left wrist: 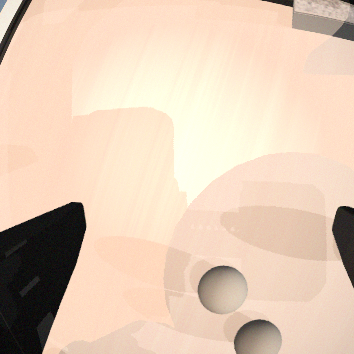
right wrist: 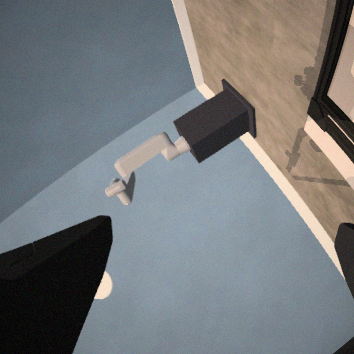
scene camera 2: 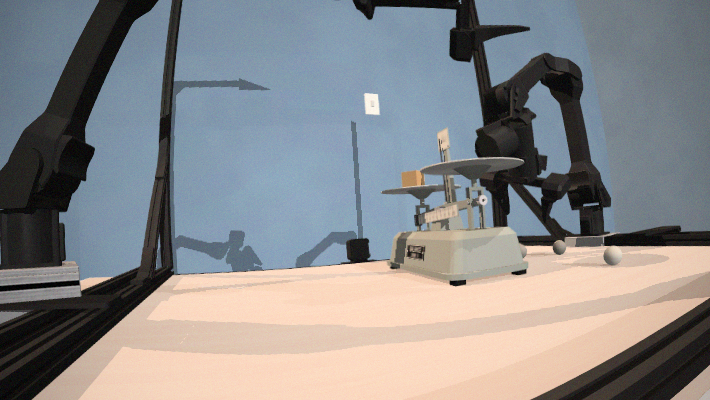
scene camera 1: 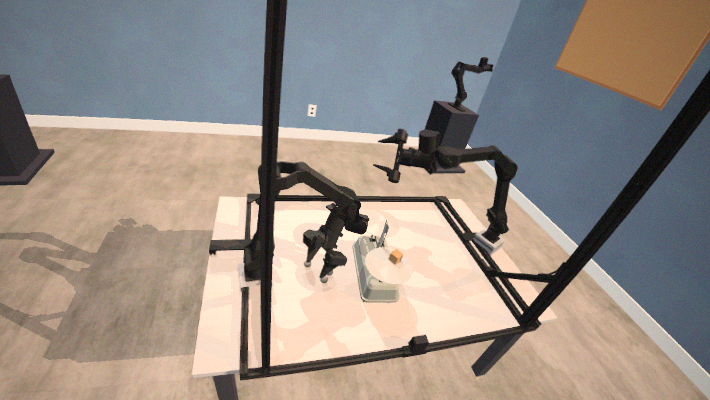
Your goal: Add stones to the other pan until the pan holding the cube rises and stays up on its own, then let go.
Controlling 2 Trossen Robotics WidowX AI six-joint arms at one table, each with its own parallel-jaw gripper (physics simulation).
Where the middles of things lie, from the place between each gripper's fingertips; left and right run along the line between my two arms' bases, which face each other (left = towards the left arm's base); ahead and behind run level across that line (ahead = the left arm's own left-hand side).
My right gripper is now 25 cm past the grey balance scale (scene camera 2: 446, 250), 3 cm to the right of it and 23 cm above it.
My left hand is 20 mm short of the grey balance scale, 240 mm to the left of it and 40 mm below it.
